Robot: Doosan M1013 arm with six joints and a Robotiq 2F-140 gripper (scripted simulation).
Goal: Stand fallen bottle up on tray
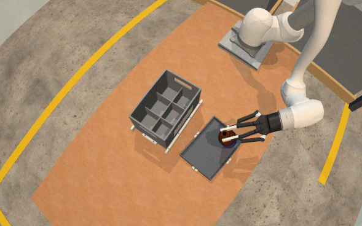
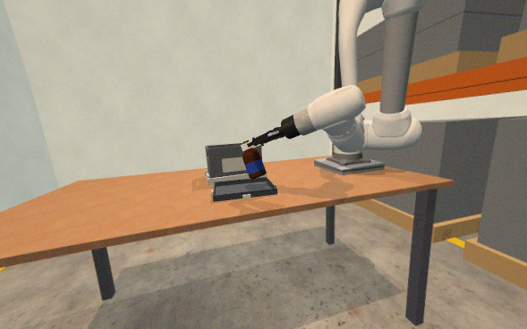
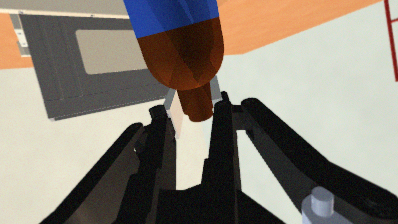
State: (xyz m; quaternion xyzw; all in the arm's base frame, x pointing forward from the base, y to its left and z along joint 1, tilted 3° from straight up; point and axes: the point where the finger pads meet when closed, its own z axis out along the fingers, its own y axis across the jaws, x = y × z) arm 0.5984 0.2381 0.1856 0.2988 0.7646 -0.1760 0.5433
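Now: hand 6 cm above the bottle. Round my hand: grey crate (28 cm to the right, 11 cm below, 7 cm ahead); grey tray (18 cm below, 4 cm ahead, 2 cm to the right).
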